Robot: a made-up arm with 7 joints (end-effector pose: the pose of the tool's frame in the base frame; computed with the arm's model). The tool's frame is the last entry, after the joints. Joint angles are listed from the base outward.
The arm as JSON. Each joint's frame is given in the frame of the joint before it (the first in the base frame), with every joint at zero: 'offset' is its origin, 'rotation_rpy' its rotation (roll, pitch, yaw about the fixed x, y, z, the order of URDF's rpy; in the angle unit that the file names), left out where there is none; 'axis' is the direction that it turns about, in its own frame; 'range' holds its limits. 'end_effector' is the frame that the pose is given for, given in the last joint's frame.
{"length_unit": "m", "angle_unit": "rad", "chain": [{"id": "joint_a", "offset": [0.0, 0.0, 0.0], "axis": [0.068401, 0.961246, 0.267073], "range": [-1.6, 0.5]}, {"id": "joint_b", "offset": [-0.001, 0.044, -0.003], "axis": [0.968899, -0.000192, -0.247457], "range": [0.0, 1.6]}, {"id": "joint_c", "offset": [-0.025, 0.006, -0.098], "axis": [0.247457, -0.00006, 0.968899], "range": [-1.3, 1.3]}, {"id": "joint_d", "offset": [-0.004, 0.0, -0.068], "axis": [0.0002, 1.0, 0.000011], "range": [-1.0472, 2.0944]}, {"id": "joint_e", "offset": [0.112, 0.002, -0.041], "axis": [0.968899, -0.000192, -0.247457], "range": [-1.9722, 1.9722]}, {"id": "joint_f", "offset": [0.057, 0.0, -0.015], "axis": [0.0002, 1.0, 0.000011], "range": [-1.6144, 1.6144]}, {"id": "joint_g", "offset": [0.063, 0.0, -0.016], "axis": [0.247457, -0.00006, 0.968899], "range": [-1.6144, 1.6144]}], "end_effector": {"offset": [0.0, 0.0, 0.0], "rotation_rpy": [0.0, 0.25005, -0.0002]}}
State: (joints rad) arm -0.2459 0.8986 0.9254 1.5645 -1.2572 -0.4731 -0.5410
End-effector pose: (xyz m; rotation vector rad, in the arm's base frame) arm 0.0052 0.3788 -0.2316 -0.4582 -0.3497 1.2684
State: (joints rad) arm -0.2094 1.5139 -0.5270 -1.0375 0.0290 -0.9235 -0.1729
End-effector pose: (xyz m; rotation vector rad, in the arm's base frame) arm 0.0752 -0.0015 -0.0430 0.5677 -1.1408 -1.7680
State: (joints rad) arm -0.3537 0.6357 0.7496 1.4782 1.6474 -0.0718 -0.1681
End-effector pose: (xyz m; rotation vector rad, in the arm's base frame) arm 0.0762 0.2954 -0.3210 1.1781 1.5458 -0.3282
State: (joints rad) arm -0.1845 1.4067 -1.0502 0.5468 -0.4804 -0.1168 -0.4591
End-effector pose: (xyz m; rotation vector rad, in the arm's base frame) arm 0.1108 0.3022 -0.2391 0.8336 1.3655 -0.7157
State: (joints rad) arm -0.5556 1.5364 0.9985 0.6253 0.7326 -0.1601 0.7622
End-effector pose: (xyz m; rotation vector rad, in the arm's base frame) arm 0.1190 0.3486 0.1897 1.5326 -0.8704 1.8298
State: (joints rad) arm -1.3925 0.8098 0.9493 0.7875 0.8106 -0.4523 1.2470
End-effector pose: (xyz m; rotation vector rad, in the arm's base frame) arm 0.2786 0.2989 0.1034 0.1766 -1.1560 1.9973
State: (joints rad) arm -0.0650 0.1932 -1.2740 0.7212 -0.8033 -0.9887 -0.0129
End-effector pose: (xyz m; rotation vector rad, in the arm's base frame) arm 0.0322 -0.0628 -0.3307 -0.4505 0.3499 -0.6054
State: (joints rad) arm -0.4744 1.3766 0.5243 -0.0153 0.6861 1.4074 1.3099
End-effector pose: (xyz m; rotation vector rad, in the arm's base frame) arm 0.1677 0.2756 0.1233 -1.3255 0.3392 -2.7337
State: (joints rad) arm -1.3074 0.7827 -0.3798 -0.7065 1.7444 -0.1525 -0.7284
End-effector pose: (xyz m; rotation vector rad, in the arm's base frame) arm 0.1517 -0.0602 0.1186 2.4741 -1.0008 0.7444
